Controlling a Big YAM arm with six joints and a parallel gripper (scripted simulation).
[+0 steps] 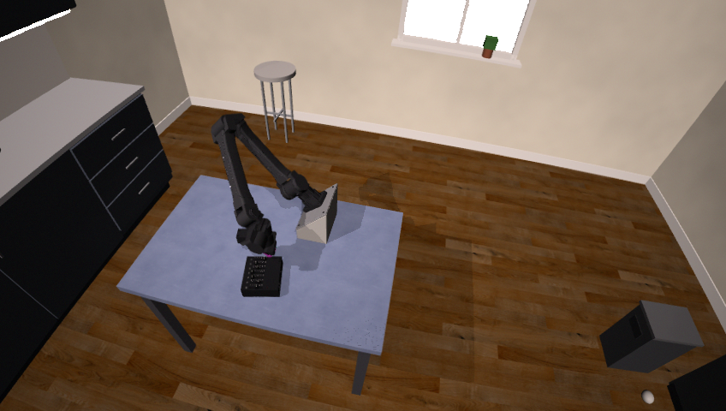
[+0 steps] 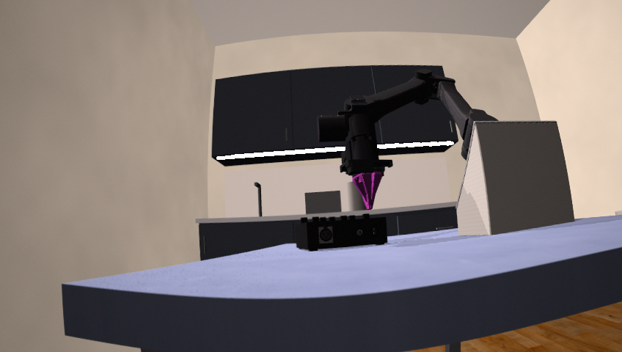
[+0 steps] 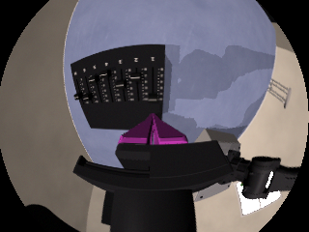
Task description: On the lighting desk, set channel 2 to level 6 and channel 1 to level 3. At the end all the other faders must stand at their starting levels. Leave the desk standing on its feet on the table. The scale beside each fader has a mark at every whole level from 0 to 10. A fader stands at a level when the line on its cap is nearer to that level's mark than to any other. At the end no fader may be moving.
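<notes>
Now: hand 10 mm short of the fader, 20 mm to the left of it and 20 mm above it.
</notes>
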